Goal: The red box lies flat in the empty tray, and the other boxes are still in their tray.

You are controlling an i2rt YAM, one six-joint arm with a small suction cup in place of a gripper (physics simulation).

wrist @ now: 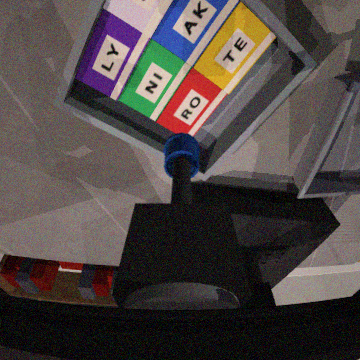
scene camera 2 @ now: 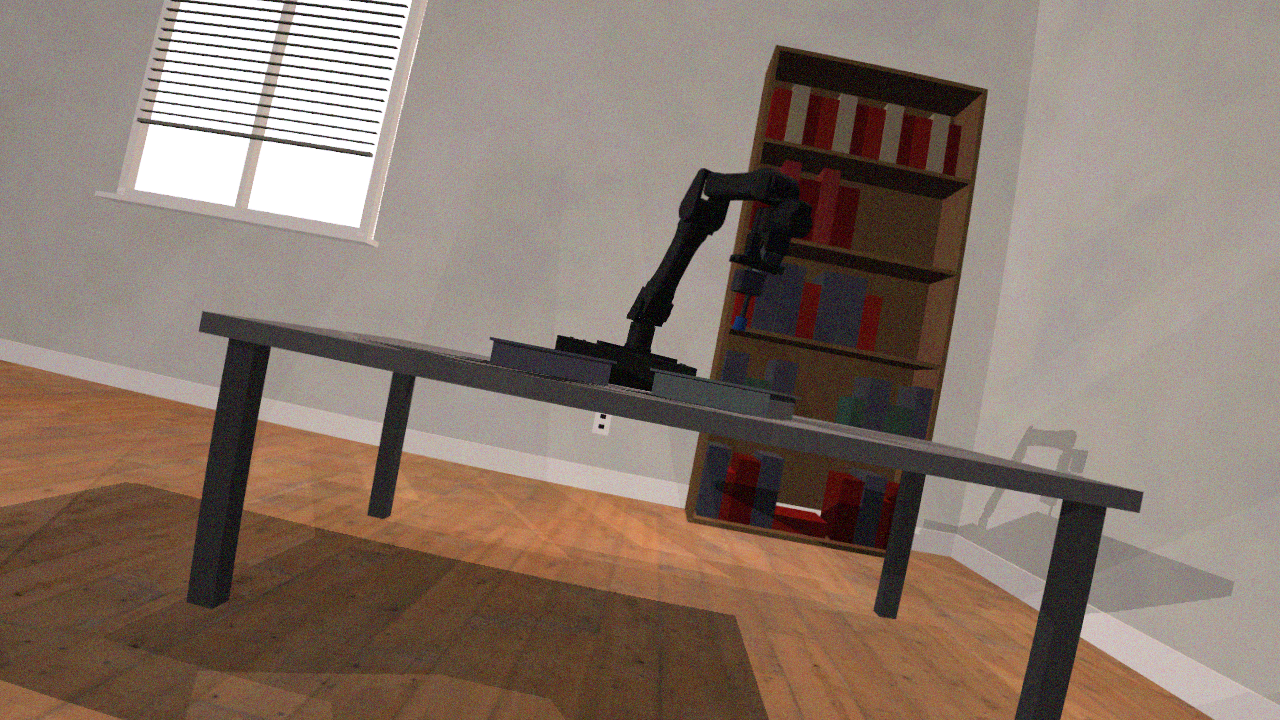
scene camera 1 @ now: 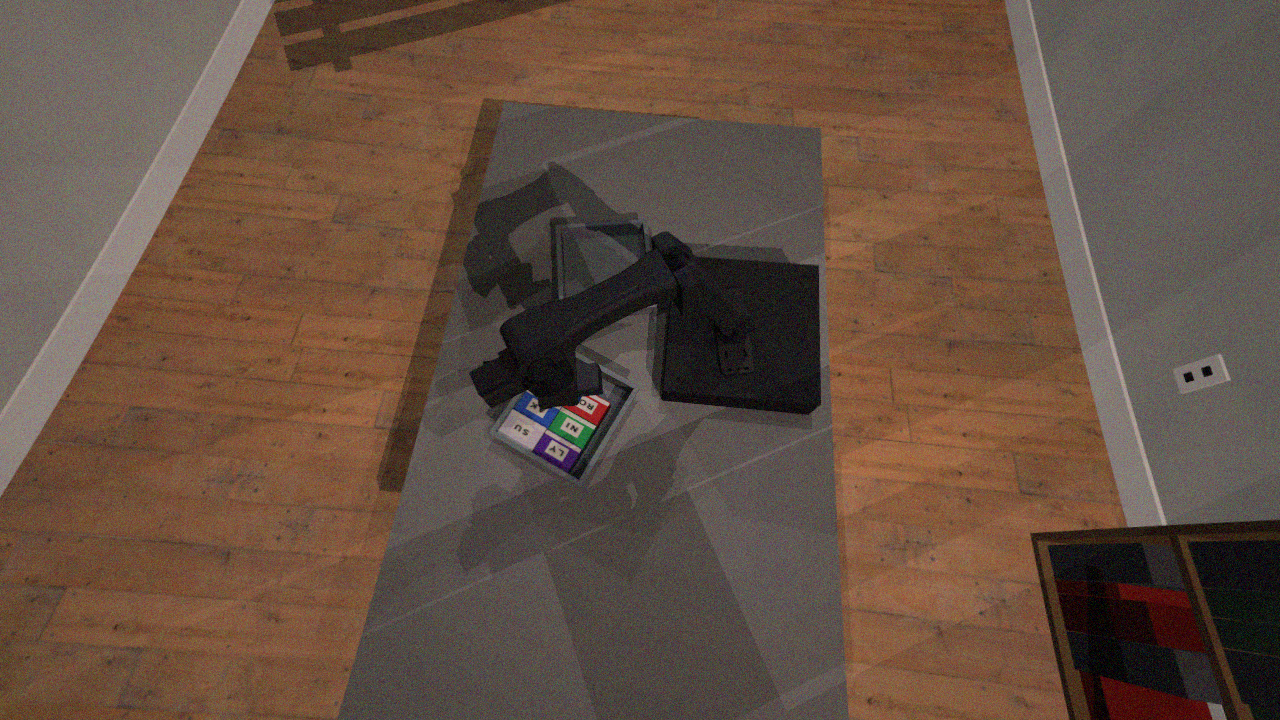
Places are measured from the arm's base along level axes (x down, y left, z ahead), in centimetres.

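Where they show: hand at its tool point: (wrist: 181, 148) (scene camera 2: 738, 330); arm's base at its link origin: (wrist: 241, 255) (scene camera 2: 636, 353) (scene camera 1: 731, 331).
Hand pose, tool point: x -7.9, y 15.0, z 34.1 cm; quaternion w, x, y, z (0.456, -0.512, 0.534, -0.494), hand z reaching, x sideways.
Note:
Each offset is from my tool point to the centre of the thing.
My suction gripper (scene camera 2: 738, 324) (wrist: 181, 145), with a blue cup, is off with nothing on it; it hangs high above the table. The red box {dx +14.1, dy -2.0, dz -1.3 cm} (scene camera 1: 591, 411) (wrist: 191, 107), labelled RO, lies in the filled tray {dx +13.5, dy -0.8, dz +2.9 cm} (scene camera 1: 608, 436) (scene camera 2: 716, 394) (wrist: 260, 118). With it lie the green box {dx +14.2, dy +2.8, dz +1.9 cm} (scene camera 1: 571, 428) (wrist: 153, 84), purple box {dx +14.0, dy +7.6, dz +5.1 cm} (scene camera 1: 558, 452) (wrist: 107, 57), blue box {dx +14.0, dy -2.0, dz +9.1 cm} (scene camera 1: 537, 408) (wrist: 194, 21), white box {dx +13.7, dy +2.8, dz +12.3 cm} (scene camera 1: 521, 431) (wrist: 127, 12) and yellow box {dx +13.9, dy -6.9, dz +5.9 cm} (wrist: 235, 49). The arm hides the yellow one in scene camera 1. The empty tray {dx +13.5, dy -36.1, dz -7.1 cm} (scene camera 1: 555, 259) (scene camera 2: 550, 362) (wrist: 327, 143) is partly covered by the arm in that view.
The arm's black base plate (scene camera 1: 778, 340) stands beside the two trays on the grey table (scene camera 1: 733, 626) (scene camera 2: 984, 471). A bookshelf (scene camera 2: 972, 179) stands behind the table, near the wall. The arm (scene camera 1: 599, 308) (scene camera 2: 675, 259) reaches over the table between the trays.

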